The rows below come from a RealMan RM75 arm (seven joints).
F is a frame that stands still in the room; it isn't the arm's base.
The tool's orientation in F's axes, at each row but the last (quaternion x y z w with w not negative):
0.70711 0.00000 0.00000 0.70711
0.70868 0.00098 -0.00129 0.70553
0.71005 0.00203 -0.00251 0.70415
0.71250 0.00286 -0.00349 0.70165
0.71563 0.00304 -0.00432 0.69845
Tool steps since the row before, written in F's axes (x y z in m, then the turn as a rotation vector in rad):
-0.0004 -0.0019 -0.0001 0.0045 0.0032 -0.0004
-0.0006 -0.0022 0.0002 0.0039 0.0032 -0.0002
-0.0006 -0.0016 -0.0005 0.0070 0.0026 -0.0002
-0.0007 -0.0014 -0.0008 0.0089 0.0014 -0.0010
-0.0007 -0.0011 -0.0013 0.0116 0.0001 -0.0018
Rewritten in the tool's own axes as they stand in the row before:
-0.0004 -0.0001 0.0019 0.0045 -0.0004 -0.0032
-0.0006 0.0002 0.0022 0.0039 -0.0002 -0.0032
-0.0006 -0.0005 0.0016 0.0070 -0.0002 -0.0026
-0.0007 -0.0008 0.0014 0.0089 -0.0009 -0.0014
-0.0007 -0.0013 0.0011 0.0116 -0.0017 -0.0001

